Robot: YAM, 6 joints.
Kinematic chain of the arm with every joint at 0, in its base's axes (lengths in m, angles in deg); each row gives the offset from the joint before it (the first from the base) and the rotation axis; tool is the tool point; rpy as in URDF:
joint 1: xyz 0 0 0.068 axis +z
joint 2: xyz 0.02 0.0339 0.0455 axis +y
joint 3: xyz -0.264 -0.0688 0 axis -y
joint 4: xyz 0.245 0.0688 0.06 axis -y
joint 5: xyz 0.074 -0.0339 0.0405 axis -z
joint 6: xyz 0.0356 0 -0.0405 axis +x
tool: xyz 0 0 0 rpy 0 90 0
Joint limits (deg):
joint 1: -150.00..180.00
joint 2: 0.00..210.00
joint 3: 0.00..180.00
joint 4: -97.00..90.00
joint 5: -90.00..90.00
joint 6: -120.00..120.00
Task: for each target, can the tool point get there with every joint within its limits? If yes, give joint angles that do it. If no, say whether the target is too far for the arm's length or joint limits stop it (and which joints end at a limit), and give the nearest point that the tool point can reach.
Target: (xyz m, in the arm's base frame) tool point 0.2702 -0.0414 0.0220
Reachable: yes | joints -3.12 133.06 62.22 -61.07 48.32 -26.33
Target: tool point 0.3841 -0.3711 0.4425
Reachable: yes | joints -42.91 133.35 140.15 19.84 16.88 20.64
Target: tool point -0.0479 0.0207 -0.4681
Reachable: no: joint limits stop it (at a limit: joint 2) | nearest point -0.0952 0.0412 -0.3501 | short by 0.129 m
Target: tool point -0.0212 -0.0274 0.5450
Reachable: yes | joints -101.77 52.97 113.95 -73.28 25.20 -94.51
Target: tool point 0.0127 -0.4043 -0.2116
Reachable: yes | joints -86.76 180.35 86.25 50.30 16.52 85.61
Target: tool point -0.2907 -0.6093 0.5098
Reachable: no: too far | nearest point -0.2392 -0.5013 0.4374 | short by 0.140 m
